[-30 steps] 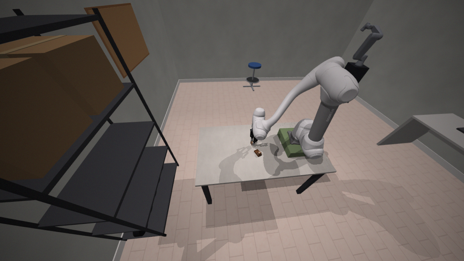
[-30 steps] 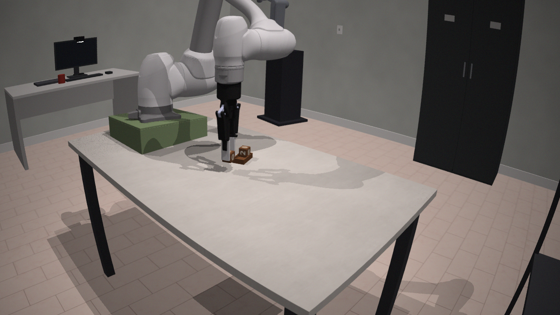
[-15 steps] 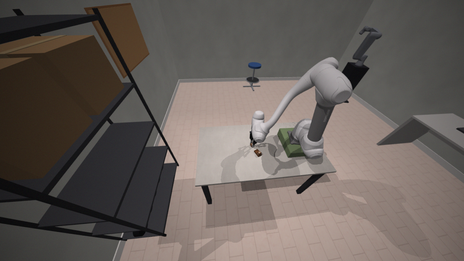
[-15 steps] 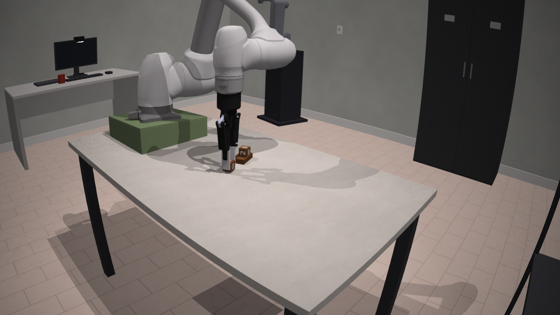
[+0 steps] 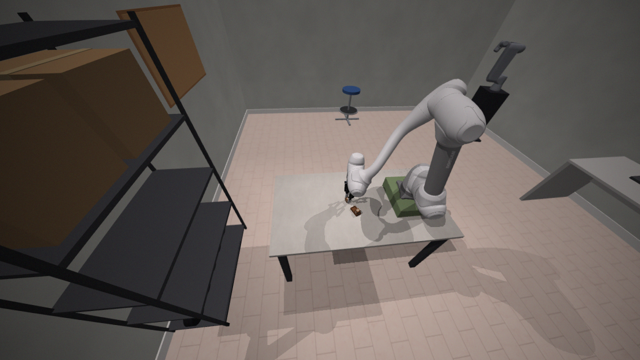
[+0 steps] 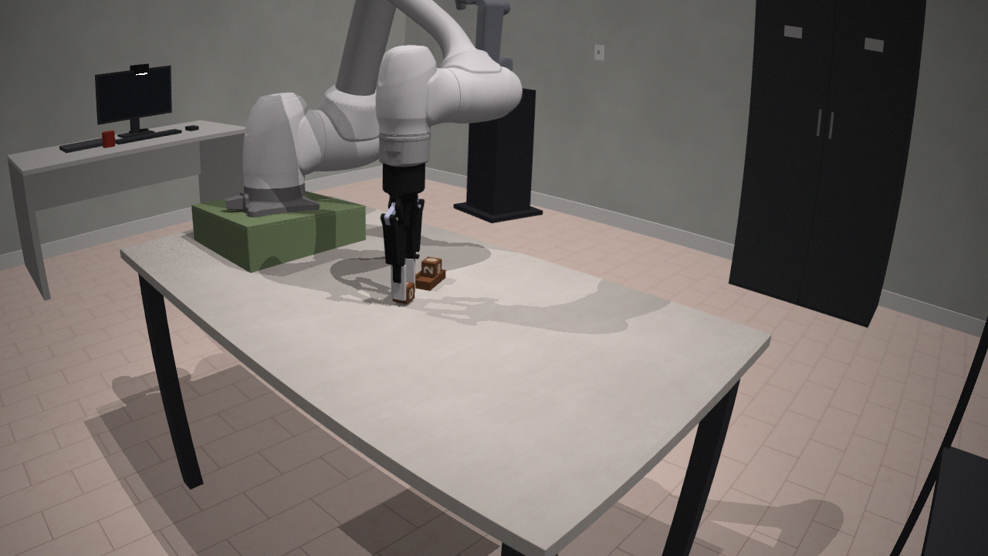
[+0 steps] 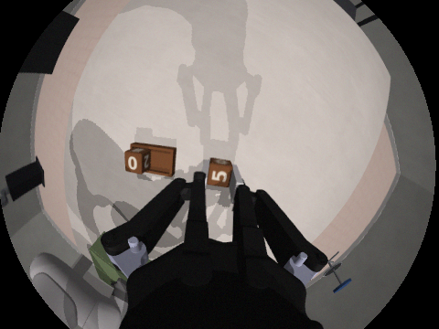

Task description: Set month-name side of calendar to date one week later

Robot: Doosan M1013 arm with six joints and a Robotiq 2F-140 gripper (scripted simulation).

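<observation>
Right now the brown cube is 3 cm below my hand. From my hand the other things lie so: brown tray 9 cm to the left, 6 cm behind, 4 cm below.
</observation>
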